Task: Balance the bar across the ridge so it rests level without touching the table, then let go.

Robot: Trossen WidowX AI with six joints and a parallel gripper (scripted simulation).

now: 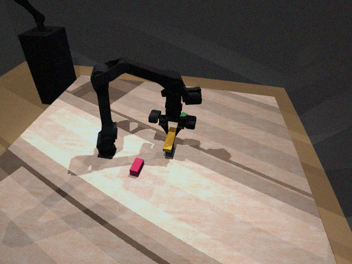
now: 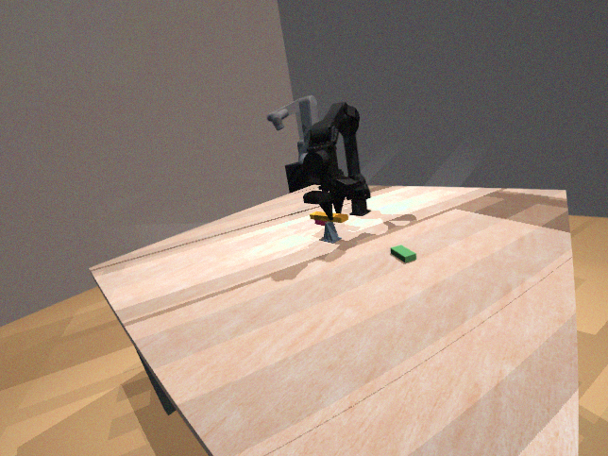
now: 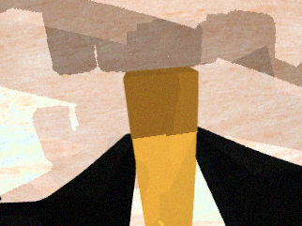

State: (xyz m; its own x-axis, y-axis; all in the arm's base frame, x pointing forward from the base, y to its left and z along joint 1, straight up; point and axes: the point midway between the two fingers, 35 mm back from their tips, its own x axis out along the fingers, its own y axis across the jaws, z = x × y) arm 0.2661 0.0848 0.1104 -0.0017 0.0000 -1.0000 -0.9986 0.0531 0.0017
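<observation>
The bar is 3 cm to the right of my gripper tip. From my gripper tip the other things lie so: green block: 22 cm to the left, 7 cm below, 2 cm ahead; magenta block: 15 cm to the right, 11 cm behind, 6 cm below.
</observation>
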